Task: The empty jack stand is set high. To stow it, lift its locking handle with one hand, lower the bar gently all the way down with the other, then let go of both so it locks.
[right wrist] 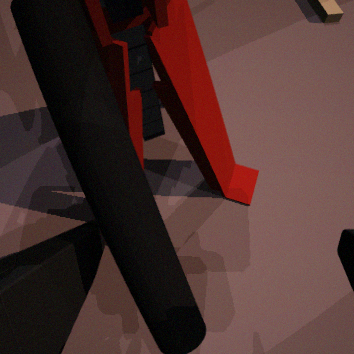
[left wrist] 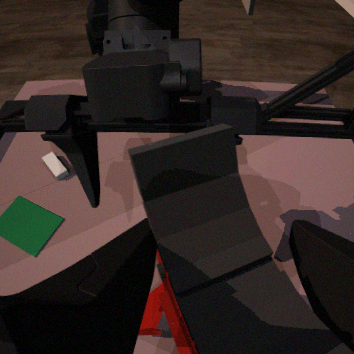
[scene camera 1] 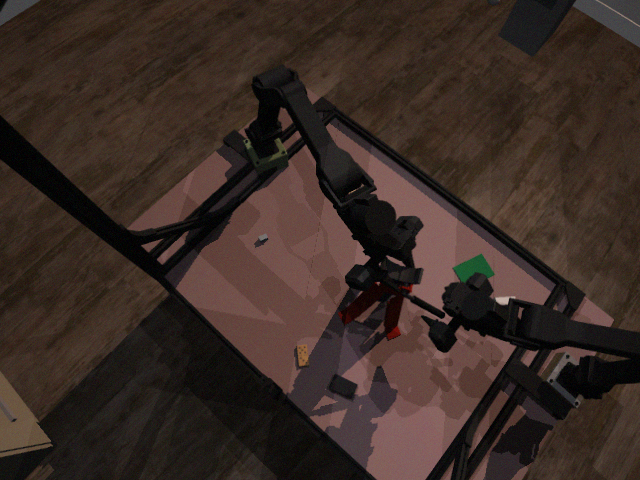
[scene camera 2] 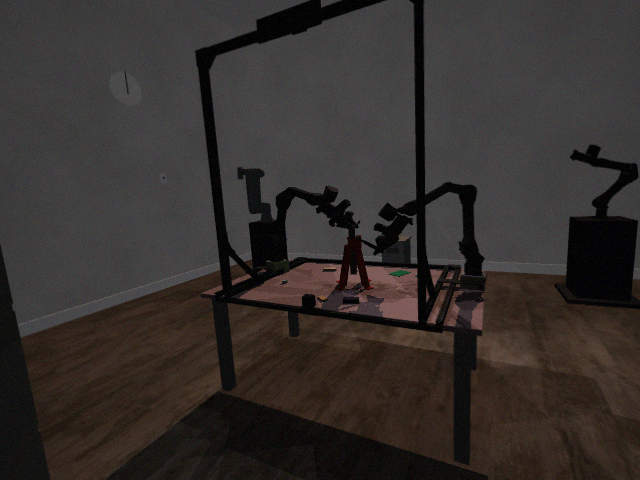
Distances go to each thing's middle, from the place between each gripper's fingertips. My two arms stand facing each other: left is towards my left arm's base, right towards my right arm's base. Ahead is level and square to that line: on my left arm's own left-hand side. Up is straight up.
The black locking handle (right wrist: 63, 56) is 3 cm behind my right hand, 3 cm to the left of it and 4 cm above it. From my right hand the other things lie so: green square (left wrist: 34, 225) (20 cm ahead, 6 cm to the right, 15 cm below); then grey saddle bar (scene camera 1: 399, 274) (4 cm behind, 11 cm to the left, 3 cm above).
The grey saddle bar is 20 mm to the left of my left hand and 90 mm below it. The rest, counted from my left hand: green square 250 mm ahead, 140 mm to the right, 270 mm below; then black locking handle 10 mm ahead, 60 mm to the right, 80 mm below.
